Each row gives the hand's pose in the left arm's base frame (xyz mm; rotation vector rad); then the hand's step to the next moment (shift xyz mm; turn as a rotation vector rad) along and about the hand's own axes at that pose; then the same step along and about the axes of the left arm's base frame.
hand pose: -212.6 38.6 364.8 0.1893 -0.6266 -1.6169
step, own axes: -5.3 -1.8 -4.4 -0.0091 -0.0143 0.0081
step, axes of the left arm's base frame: 1.4 3.9 -5.8 -0.0148 0.0113 -0.0025
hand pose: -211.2 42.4 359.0 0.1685 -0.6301 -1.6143
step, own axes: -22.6 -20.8 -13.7 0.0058 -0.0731 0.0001
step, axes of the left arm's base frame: -8.2 17.8 -27.3 -0.0648 -0.0043 -0.0341
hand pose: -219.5 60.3 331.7 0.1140 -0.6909 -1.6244
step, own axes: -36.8 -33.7 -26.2 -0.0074 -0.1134 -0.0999
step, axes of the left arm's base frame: -10.4 25.1 -49.4 -0.0519 -0.0281 -0.1393
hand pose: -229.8 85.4 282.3 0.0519 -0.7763 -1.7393
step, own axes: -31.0 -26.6 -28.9 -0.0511 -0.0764 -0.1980
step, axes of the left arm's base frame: -0.3 16.5 -47.2 0.0347 -0.0397 -0.2118
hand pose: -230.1 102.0 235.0 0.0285 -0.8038 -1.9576
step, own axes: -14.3 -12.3 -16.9 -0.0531 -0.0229 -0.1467
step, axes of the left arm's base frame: 3.6 6.3 -24.3 0.0600 -0.0273 -0.1432
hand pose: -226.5 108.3 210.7 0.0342 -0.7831 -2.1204
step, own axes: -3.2 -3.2 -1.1 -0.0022 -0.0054 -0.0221
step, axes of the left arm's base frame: 0.1 3.2 -3.4 0.0040 -0.0075 -0.0212
